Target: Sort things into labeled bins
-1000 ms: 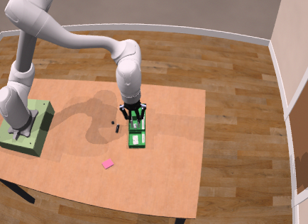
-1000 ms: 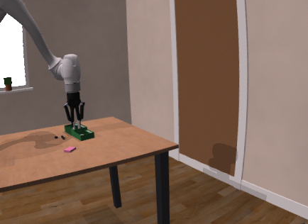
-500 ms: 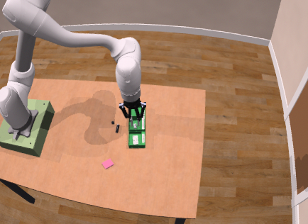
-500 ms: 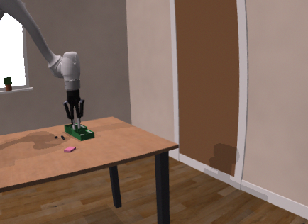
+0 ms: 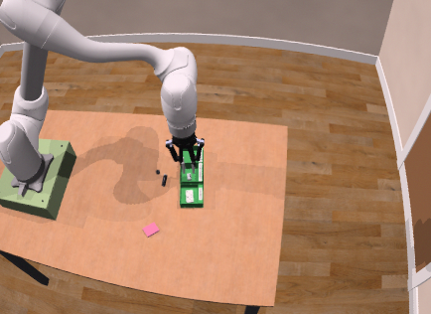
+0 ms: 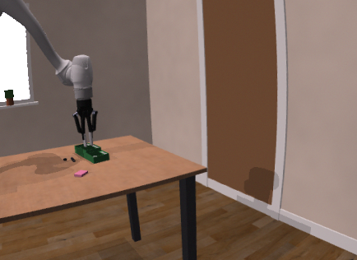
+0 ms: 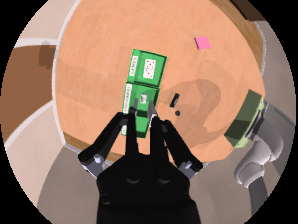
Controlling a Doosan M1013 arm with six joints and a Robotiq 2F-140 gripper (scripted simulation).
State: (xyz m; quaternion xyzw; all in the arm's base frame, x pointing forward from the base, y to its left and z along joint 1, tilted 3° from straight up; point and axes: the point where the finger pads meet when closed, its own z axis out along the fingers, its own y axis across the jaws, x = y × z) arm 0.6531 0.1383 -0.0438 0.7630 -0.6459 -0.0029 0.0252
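Right now the pink block is 10 cm behind my hand, 24 cm to the right of it and 8 cm below it. From my hand the other things lie so: white thing 1 cm ahead, 8 cm to the right, 8 cm below; then black bar 9 cm behind, 3 cm to the right, 8 cm below; then small white piece 7 cm below.
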